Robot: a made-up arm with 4 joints. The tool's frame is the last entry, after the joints.
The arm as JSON. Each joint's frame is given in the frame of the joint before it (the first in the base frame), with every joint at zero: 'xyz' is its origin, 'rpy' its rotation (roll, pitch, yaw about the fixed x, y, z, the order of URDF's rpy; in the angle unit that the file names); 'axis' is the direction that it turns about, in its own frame. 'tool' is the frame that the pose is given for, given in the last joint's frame.
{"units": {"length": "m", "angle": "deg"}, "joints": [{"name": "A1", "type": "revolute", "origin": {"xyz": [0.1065, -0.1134, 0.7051], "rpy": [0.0, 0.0, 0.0]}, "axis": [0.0, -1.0, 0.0]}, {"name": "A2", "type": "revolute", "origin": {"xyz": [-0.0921, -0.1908, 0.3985], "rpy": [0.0, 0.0, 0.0]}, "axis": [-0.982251, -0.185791, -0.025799]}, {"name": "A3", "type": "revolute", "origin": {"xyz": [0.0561, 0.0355, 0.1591], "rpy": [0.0, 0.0, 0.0]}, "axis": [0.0, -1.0, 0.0]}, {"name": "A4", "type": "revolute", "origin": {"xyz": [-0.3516, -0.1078, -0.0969], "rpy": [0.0, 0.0, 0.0]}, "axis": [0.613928, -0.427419, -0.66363]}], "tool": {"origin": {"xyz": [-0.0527, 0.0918, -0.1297], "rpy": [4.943, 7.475, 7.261]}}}
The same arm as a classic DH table. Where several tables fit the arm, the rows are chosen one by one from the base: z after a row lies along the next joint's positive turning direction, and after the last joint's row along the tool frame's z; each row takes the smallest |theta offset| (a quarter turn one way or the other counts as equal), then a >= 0, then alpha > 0; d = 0 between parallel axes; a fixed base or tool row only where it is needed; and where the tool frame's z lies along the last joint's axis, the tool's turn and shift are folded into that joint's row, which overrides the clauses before.
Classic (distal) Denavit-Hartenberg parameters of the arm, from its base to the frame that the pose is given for. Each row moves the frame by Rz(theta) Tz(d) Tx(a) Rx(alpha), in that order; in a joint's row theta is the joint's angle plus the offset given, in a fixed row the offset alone. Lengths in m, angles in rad.
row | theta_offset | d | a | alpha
base (fixed) | 0 | 0.7051 | 0.1065 | 1.5708
A1 | -1.5445 | 0.2888 | -0.4008 | 1.3839
A2 | 0 | 0.0217 | -0.1576 | -1.3839
A3 | -0.8505 | 0.1629 | 0.3239 | -1.1292
A4 | -1.1653 | -0.2732 | -0.0496 | 2.1417
tool (fixed) | 2.2835 | -0.1893 | 0 | 0

